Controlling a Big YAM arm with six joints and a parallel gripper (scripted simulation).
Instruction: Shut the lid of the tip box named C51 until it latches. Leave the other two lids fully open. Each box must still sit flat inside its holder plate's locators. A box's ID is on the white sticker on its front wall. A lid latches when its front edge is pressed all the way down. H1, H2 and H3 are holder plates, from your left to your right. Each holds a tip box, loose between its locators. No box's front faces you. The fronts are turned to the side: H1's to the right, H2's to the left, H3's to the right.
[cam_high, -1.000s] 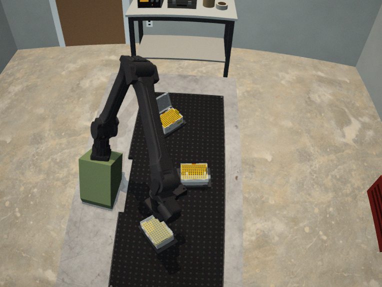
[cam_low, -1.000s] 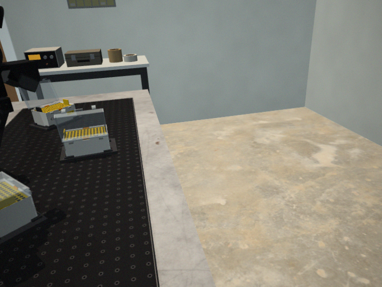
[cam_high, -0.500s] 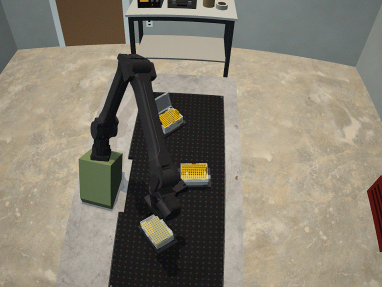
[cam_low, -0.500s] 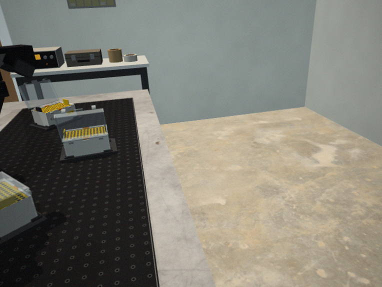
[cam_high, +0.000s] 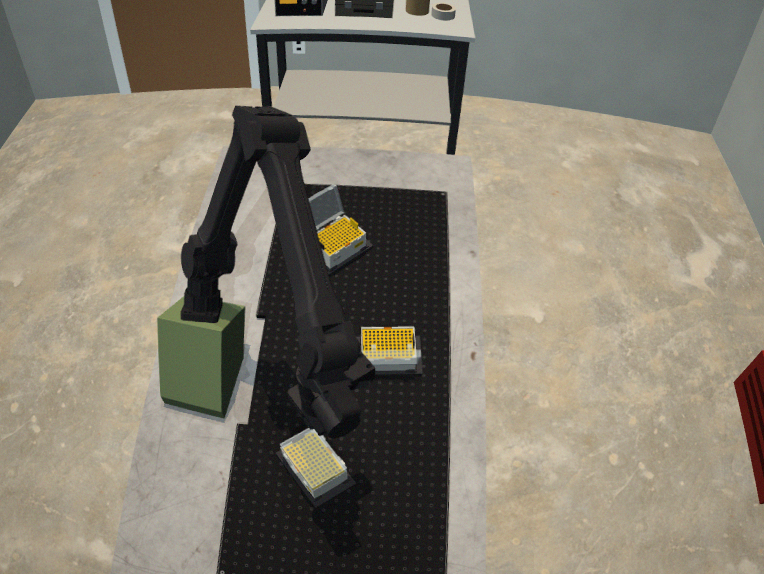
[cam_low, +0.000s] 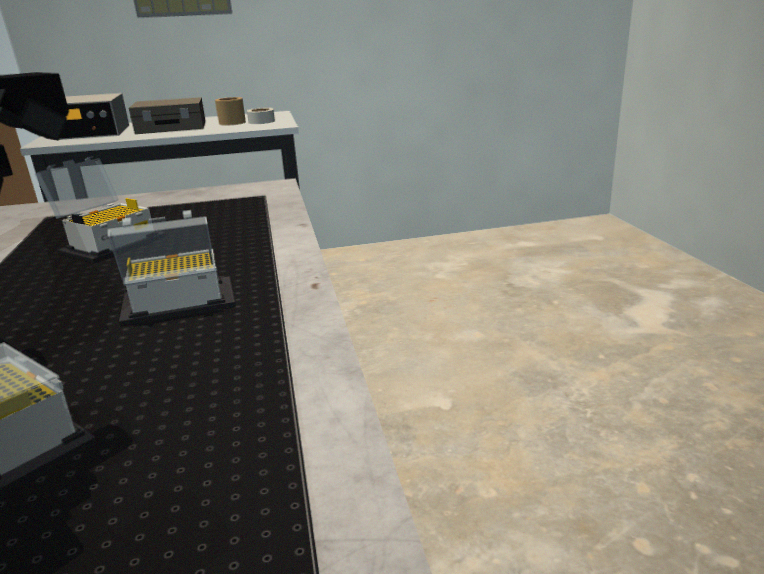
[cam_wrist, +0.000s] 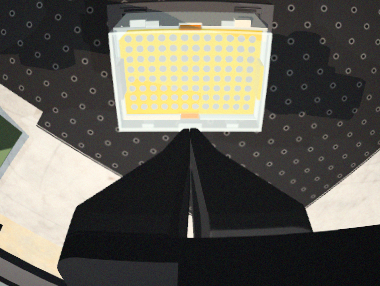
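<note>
The yellow tip rack lies 2 cm behind my hand, 2 cm to the right of it and 14 cm below it. From my hand the other things lie so: tip box lid 14 cm ahead, 21 cm to the left, 9 cm below.
</note>
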